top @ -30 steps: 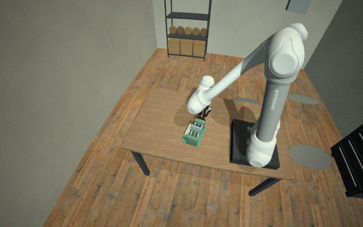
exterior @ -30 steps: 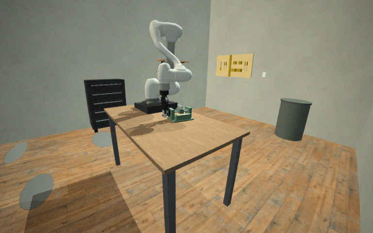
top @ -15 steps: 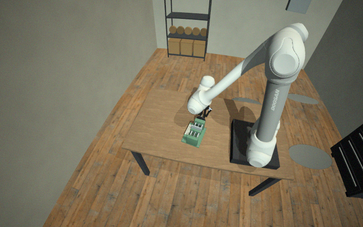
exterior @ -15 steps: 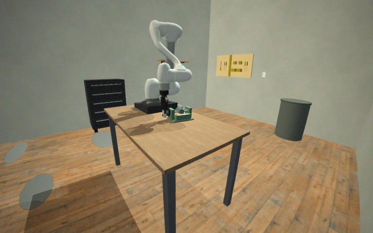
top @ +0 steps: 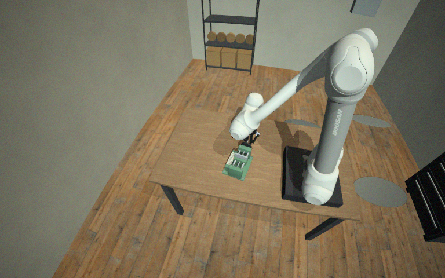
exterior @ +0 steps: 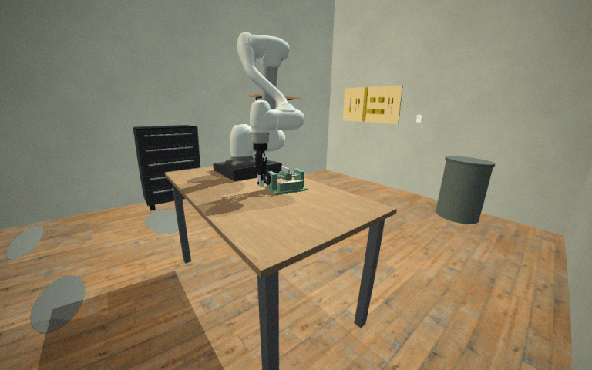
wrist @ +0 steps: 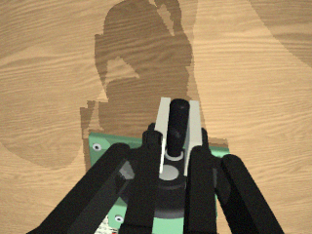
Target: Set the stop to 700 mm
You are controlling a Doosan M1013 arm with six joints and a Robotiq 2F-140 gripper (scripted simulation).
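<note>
Now: hand 2 cm above the black crank handle. From my hand the other things lie so: green stop fixture 3 cm ahead, 14 cm to the left, 3 cm above.
</note>
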